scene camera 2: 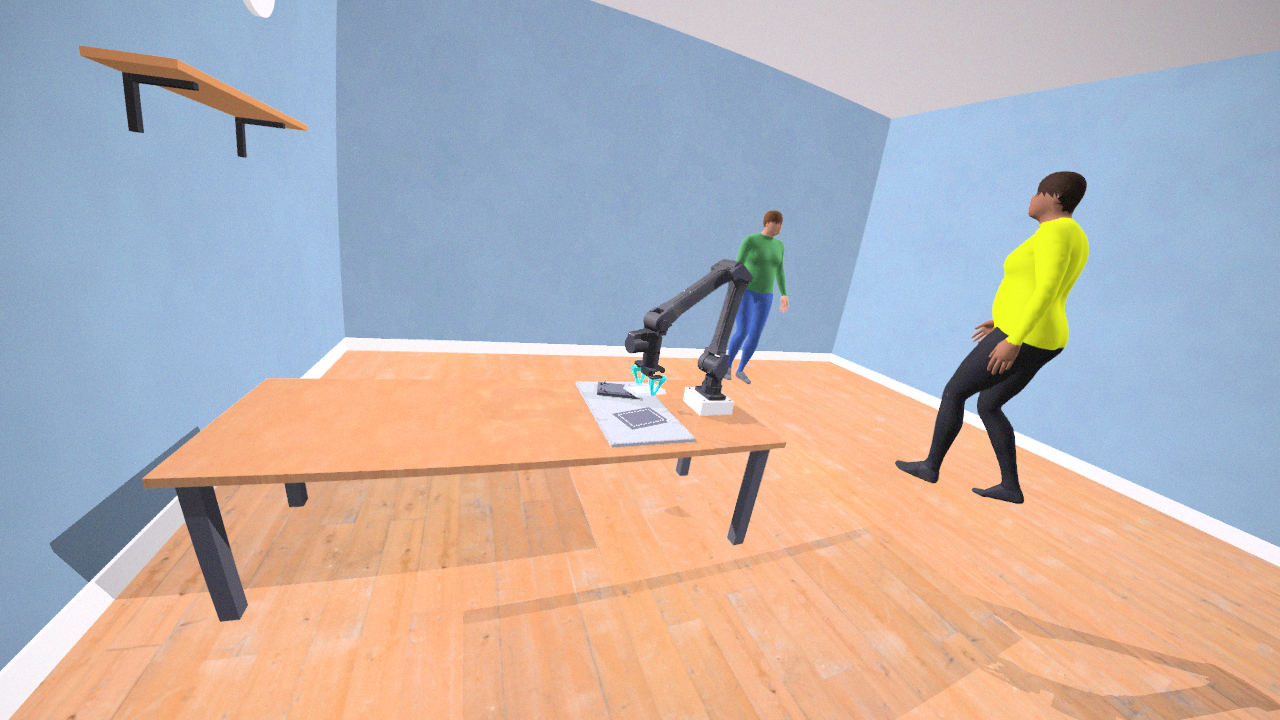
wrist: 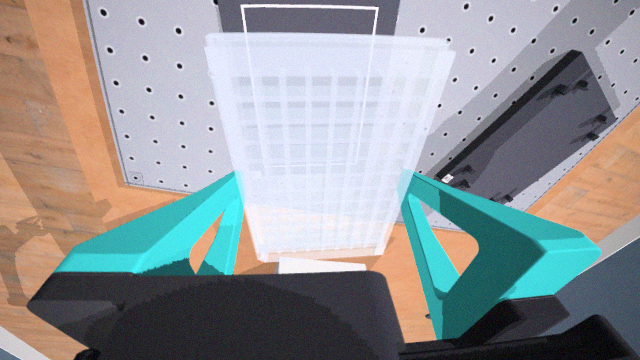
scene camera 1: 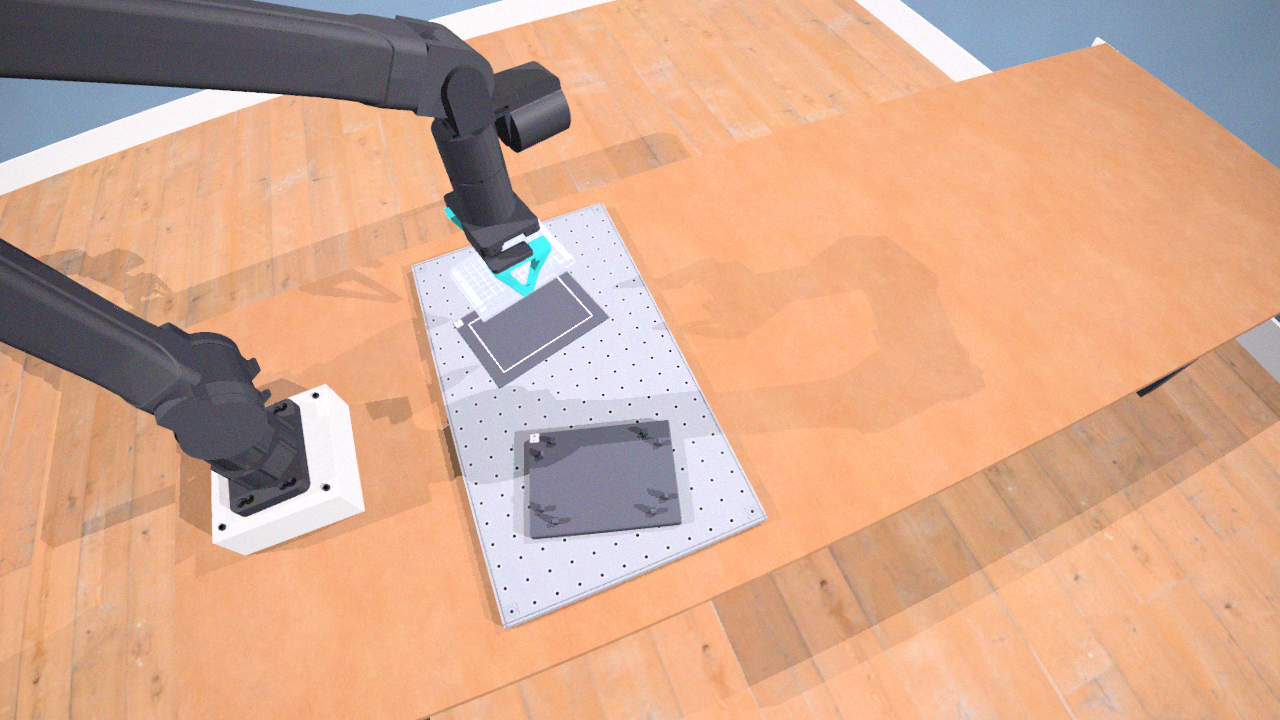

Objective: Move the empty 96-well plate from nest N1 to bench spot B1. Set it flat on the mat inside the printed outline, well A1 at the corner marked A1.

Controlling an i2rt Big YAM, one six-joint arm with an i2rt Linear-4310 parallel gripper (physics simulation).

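Seen in the pictures: gripper, fingertip midpoint: (scene camera 2: 645, 390) (wrist: 323, 178) (scene camera 1: 510, 271); arm's base at its link origin: (scene camera 2: 709, 394) (scene camera 1: 270, 458).
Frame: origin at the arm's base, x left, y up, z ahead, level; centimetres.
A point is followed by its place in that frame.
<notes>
The clear 96-well plate (scene camera 1: 476, 284) @(x 7.0, y 7.0, z 29.5 cm) (wrist: 320, 120) @(x 9.4, y 7.3, z 37.4 cm) is held across its long sides by my gripper (scene camera 1: 512, 271) @(x 8.1, y 6.0, z 33.6 cm) (scene camera 2: 648, 388) @(x 8.1, y 6.0, z 33.6 cm) (wrist: 323, 178) @(x 8.1, y 6.0, z 33.6 cm), whose cyan fingers are shut on it. The plate hangs above the pegboard, looking roughly level. The dark B1 mat (scene camera 1: 537, 326) @(x 6.8, y -4.4, z 34.5 cm) (scene camera 2: 640, 418) @(x 9.0, y -4.4, z 34.5 cm) (wrist: 310, 22) @(x 9.6, y -4.4, z 39.6 cm) is partly covered by the plate in the wrist view. Its white outline (scene camera 1: 547, 342) @(x 3.8, y -4.4, z 34.9 cm) runs nearly parallel to the plate's sides there, offset from the plate. The corner tag (scene camera 1: 458, 323) @(x 12.0, y -4.4, z 24.8 cm) is small. The plate's well A1 cannot be told. Nest N1 (scene camera 1: 604, 479) @(x -16.8, y -3.4, z 34.6 cm) (scene camera 2: 614, 390) @(x -14.6, y -3.4, z 36.3 cm) (wrist: 530, 135) @(x -14.9, y -3.4, z 36.1 cm) holds no plate.
The grey pegboard (scene camera 1: 581, 577) @(x -25.4, y -4.6, z 28.3 cm) (scene camera 2: 648, 437) @(x 22.3, y -4.6, z 37.3 cm) lies under mat and nest. The nest has raised corner posts. The arm's white base block (scene camera 1: 331, 465) @(x -4.1, y 0.1, z 7.0 cm) (scene camera 2: 711, 404) @(x 7.3, y -1.0, z 3.7 cm) stands beside the pegboard. Two people (scene camera 2: 760, 264) (scene camera 2: 1042, 277) are in the room beyond the table (scene camera 2: 429, 420) @(x 0.6, y -5.9, z 104.1 cm).
</notes>
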